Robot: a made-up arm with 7 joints. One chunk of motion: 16 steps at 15 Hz.
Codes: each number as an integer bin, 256 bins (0 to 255) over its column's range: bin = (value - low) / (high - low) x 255, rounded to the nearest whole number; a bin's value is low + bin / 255 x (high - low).
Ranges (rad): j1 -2.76..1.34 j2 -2..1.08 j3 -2.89..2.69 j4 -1.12..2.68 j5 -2.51..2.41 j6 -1.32..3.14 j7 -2.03..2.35
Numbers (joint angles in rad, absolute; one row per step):
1: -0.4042 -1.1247 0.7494 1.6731 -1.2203 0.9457 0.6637
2: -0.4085 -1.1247 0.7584 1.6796 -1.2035 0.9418 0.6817
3: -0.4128 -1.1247 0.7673 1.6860 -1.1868 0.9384 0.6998
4: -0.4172 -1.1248 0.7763 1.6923 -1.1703 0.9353 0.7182
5: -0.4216 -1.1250 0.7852 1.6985 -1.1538 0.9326 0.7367
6: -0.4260 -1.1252 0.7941 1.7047 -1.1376 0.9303 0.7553
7: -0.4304 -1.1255 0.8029 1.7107 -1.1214 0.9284 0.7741
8: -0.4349 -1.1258 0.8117 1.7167 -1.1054 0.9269 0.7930
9: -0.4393 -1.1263 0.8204 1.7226 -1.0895 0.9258 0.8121
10: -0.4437 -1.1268 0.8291 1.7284 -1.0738 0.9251 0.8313
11: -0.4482 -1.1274 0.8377 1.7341 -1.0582 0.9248 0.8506
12: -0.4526 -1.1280 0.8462 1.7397 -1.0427 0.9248 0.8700
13: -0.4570 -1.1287 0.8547 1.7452 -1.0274 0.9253 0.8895
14: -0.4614 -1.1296 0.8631 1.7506 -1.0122 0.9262 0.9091
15: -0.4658 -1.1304 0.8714 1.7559 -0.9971 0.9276 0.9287
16: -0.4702 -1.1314 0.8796 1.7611 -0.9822 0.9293 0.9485
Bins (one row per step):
1: 147 72 166 187 67 130 157
2: 146 72 167 188 68 129 158
3: 146 72 167 188 69 129 159
4: 146 72 168 189 69 129 160
5: 145 72 168 189 70 129 161
6: 145 72 168 190 71 129 162
7: 145 72 169 190 72 129 163
8: 145 72 169 190 73 128 164
9: 144 72 170 191 74 128 165
10: 144 72 170 191 74 128 167
11: 144 72 170 192 75 128 168
12: 144 72 171 192 76 128 169
13: 143 72 171 192 77 128 170
14: 143 72 172 193 78 128 171
15: 143 72 172 193 78 129 172
16: 142 72 172 193 79 129 173

